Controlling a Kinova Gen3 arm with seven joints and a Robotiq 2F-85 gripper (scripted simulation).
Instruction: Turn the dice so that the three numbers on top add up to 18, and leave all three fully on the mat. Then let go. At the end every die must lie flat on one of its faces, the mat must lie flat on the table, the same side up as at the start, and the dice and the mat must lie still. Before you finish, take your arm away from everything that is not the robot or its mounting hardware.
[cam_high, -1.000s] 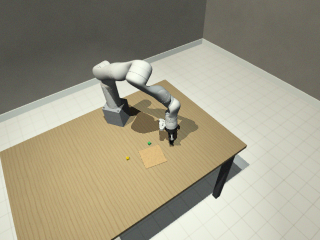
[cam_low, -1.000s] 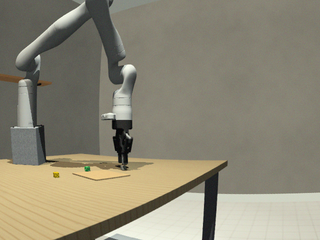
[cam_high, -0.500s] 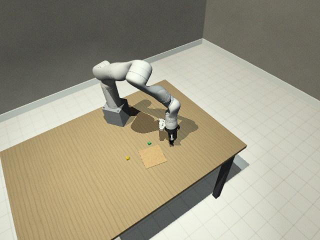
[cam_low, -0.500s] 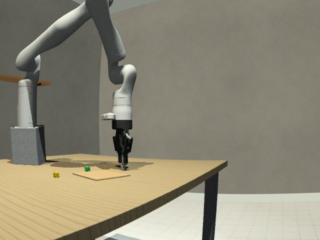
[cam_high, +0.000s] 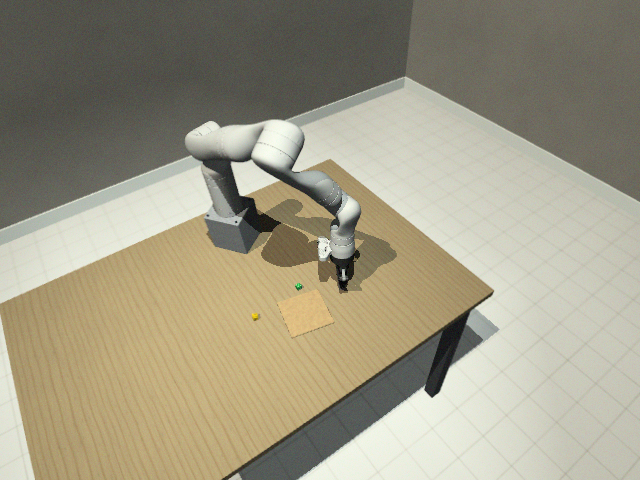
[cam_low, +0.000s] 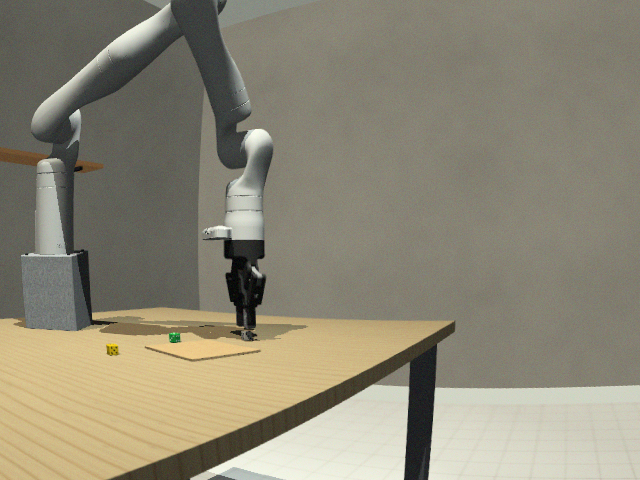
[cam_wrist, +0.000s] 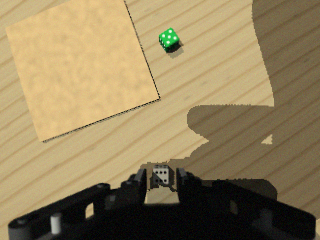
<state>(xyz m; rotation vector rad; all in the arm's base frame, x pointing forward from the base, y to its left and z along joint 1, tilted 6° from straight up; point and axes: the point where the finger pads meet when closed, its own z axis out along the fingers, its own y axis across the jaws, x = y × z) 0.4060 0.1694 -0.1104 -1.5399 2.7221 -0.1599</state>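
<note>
Now: the white die 3 cm below my hand. From my hand the other things lie so: yellow die: 29 cm to the right, 6 cm behind, 3 cm below; then tan mat: 15 cm to the right, 4 cm below, 1 cm ahead; then green die: 11 cm to the right, 8 cm behind, 3 cm below.
</note>
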